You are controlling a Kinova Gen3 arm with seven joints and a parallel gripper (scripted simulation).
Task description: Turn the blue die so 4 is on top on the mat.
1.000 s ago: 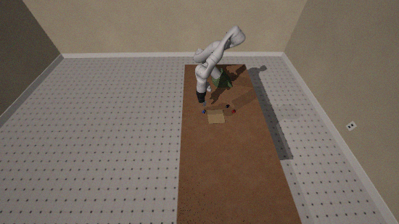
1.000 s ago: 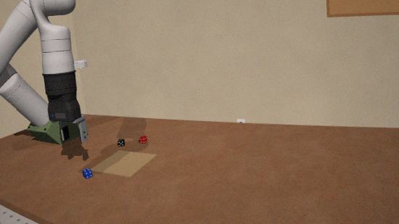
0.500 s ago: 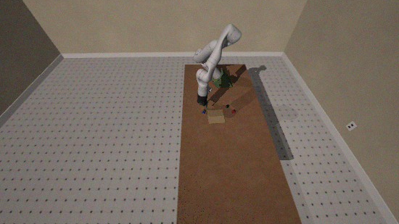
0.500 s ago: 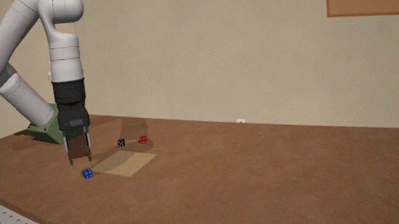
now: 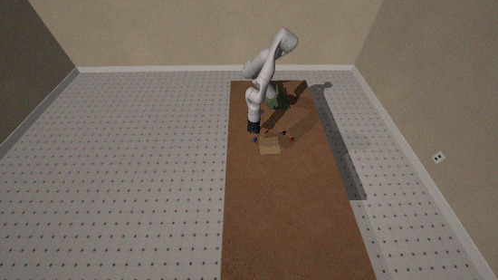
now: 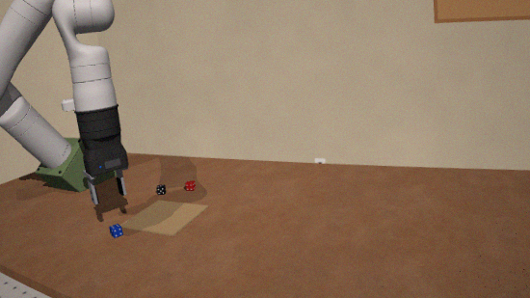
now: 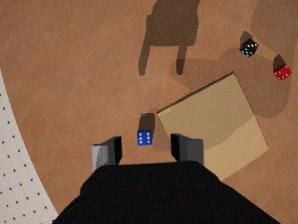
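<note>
Right now my hand is 90 mm above the blue die. Also, from my hand: red die: 260 mm to the left, 90 mm below, 40 mm ahead; then tan mat: 100 mm below, 90 mm to the left, 60 mm ahead; then black die: 220 mm to the left, 90 mm below, 20 mm behind.
</note>
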